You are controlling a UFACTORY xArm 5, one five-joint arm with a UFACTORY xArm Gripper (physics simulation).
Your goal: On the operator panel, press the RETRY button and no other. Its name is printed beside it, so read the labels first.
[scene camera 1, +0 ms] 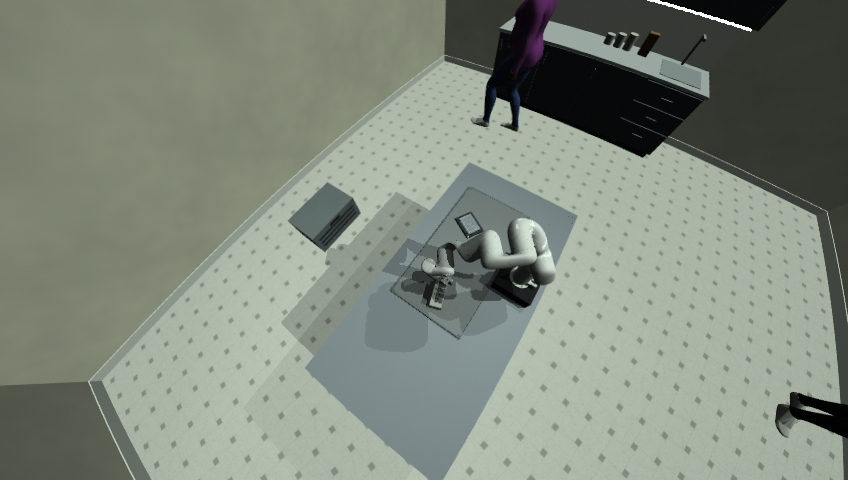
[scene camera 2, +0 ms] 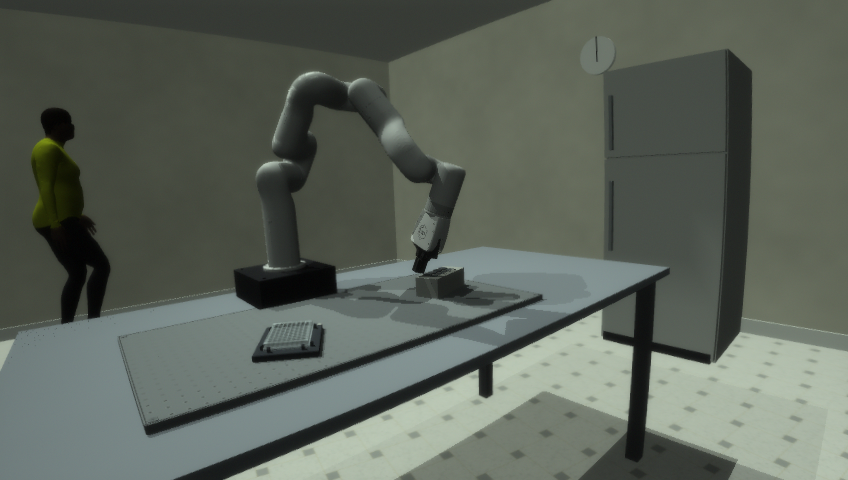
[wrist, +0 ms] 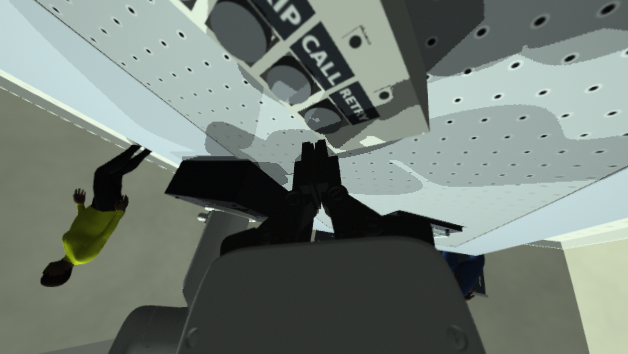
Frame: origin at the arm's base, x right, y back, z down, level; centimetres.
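Seen in the pictures: gripper, fingertip midpoint: [scene camera 1: 448, 282] [scene camera 2: 417, 271] [wrist: 317, 155]; arm's base at its link origin: [scene camera 1: 520, 277] [scene camera 2: 285, 267] [wrist: 232, 211].
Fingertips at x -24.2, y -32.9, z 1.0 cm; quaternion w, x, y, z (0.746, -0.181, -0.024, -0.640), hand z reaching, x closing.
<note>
Offsets run from my fingertips to a thing's top centre. "spot": to the spot under its first point. Level surfaces: height alone.
The operator panel @(dy -1.5, dx -7.4, dz +0.9 cm) [scene camera 1: 436, 303] [scene camera 2: 438, 285] [wrist: 400, 75] is a pale box on the perforated board, with a row of round grey buttons and dark labels. In the wrist view the RETRY label @(spot: dy -3.3, dx -3.4, dz +1.1 cm) [wrist: 354, 103] is at the panel's near end, beside the RETRY button @(dy -1.1, dx -2.5, dz +0.9 cm) [wrist: 322, 118]. The CALL label @(spot: dy -2.4, dx -6.4, dz +1.1 cm) [wrist: 321, 54] and its button @(dy -0.2, dx -5.4, dz +0.9 cm) [wrist: 288, 84] come after it, then a label partly cut off that ends in "IP". My gripper [scene camera 2: 419, 271] [wrist: 317, 155] is shut and empty. Its fingertips are close to the panel's RETRY end; whether they touch it is unclear. In scene camera 1 the fingertips are hard to make out.
The perforated board @(dz +6.4 cm) [scene camera 1: 458, 330] [scene camera 2: 196, 392] lies on the blue-grey table @(dz +7.7 cm) [scene camera 1: 416, 404] [scene camera 2: 89, 440]. A dark tray with a white gridded plate @(dy -9.4, dx +42.4, dz +3.8 cm) [scene camera 1: 470, 223] [scene camera 2: 289, 334] sits on the board, apart from the panel. The arm's black base [scene camera 1: 511, 293] [scene camera 2: 285, 285] stands at the table's edge. People stand beyond the table.
</note>
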